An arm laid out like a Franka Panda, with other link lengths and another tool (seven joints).
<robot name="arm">
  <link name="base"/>
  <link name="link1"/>
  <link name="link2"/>
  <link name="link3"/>
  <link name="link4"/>
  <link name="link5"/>
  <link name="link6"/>
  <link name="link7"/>
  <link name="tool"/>
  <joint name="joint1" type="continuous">
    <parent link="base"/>
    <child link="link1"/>
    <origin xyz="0 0 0.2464" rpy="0 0 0"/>
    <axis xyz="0 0 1"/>
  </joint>
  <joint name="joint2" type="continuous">
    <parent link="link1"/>
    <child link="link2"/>
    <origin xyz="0 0 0" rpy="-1.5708 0 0"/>
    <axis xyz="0 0 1"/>
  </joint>
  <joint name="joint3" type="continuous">
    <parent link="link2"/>
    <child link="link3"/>
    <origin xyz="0 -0.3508 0" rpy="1.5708 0 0"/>
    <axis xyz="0 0 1"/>
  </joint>
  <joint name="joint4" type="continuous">
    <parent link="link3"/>
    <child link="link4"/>
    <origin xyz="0.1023 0 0" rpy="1.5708 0 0"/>
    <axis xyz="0 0 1"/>
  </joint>
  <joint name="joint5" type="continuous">
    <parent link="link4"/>
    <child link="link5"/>
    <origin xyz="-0.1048 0.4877 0" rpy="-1.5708 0 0"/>
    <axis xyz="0 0 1"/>
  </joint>
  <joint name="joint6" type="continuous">
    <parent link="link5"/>
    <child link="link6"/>
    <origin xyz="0 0 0" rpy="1.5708 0 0"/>
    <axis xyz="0 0 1"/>
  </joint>
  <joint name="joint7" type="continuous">
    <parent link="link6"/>
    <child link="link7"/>
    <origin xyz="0.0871 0 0" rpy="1.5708 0 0"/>
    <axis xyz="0 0 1"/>
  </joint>
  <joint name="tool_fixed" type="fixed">
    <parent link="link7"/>
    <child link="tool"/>
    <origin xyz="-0.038 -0.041 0.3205" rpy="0.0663 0 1.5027"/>
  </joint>
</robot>
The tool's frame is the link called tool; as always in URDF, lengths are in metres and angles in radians. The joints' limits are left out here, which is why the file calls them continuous.
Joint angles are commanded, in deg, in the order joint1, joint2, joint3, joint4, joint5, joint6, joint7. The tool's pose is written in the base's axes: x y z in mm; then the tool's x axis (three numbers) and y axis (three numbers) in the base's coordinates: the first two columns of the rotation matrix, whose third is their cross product. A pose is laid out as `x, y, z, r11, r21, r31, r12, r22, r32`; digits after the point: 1 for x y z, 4 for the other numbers.
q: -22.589 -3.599 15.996 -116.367 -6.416 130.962 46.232
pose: 753.3, -52.5, 227.5, -0.6936, -0.7109, -0.1165, -0.6346, 0.6795, -0.3682
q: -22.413 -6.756 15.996 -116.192 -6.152 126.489 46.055
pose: 732.9, -49.7, 254.5, -0.6999, -0.7083, -0.0916, -0.6393, 0.6785, -0.3617
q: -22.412 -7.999 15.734 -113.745 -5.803 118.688 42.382
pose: 704.4, -51.6, 274.5, -0.6770, -0.7354, -0.0281, -0.6921, 0.6492, -0.3153
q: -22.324 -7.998 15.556 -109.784 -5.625 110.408 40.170
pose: 681.1, -51.4, 298.1, -0.6634, -0.7479, 0.0232, -0.7268, 0.6367, -0.2576
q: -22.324 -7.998 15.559 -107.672 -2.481 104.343 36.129
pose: 657.9, -34.1, 309.4, -0.6239, -0.7811, 0.0272, -0.7726, 0.6111, -0.1722
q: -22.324 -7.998 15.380 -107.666 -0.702 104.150 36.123
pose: 658.2, -27.1, 310.4, -0.6305, -0.7762, 0.0025, -0.7672, 0.6228, -0.1537
